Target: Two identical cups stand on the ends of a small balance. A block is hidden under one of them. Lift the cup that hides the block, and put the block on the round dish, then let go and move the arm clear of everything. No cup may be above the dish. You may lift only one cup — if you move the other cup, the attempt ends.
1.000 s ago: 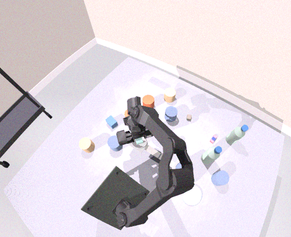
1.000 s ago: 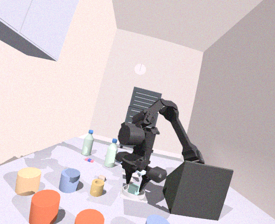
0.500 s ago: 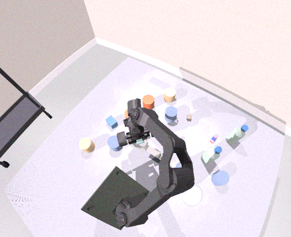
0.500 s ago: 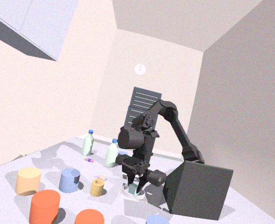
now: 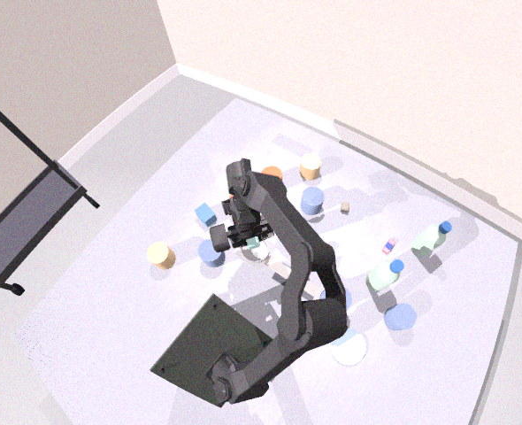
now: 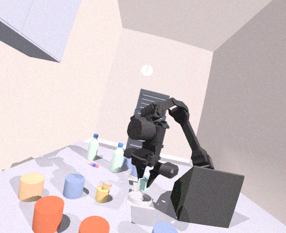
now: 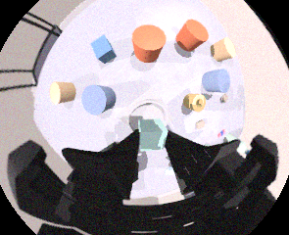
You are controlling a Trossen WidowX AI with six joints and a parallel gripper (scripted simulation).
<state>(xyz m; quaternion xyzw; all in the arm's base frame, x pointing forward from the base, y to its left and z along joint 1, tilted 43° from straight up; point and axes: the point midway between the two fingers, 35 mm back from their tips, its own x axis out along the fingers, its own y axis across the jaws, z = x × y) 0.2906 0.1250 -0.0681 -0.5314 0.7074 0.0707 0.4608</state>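
My gripper tip is 60 mm past the round dish, 370 mm to the left of it and 120 mm above it. The rest, counted from my gripper tip: block: right at my gripper tip; small balance: 10 mm ahead, 130 mm to the right, 90 mm below; yellow ring: 140 mm ahead, 60 mm to the right, 100 mm below.
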